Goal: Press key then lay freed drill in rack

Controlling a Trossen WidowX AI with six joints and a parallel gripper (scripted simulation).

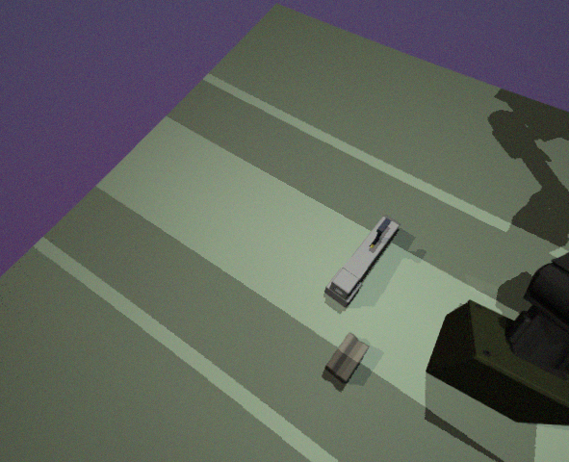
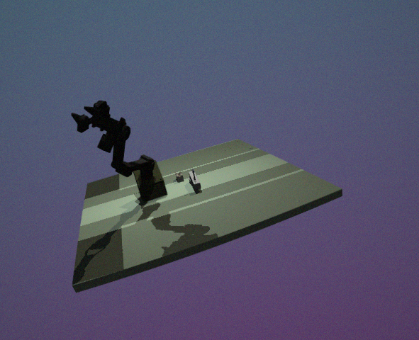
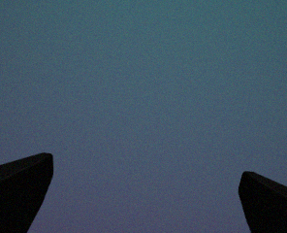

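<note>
The key lies 49 cm ahead of my gripper tip, 28 cm to the left of it and 54 cm below it. The rest, counted from my gripper tip: long grey block 50 cm ahead, 32 cm to the left, 59 cm below; drill 50 cm ahead, 34 cm to the left, 58 cm below; rack 44 cm ahead, 49 cm to the left, 61 cm below.
</note>
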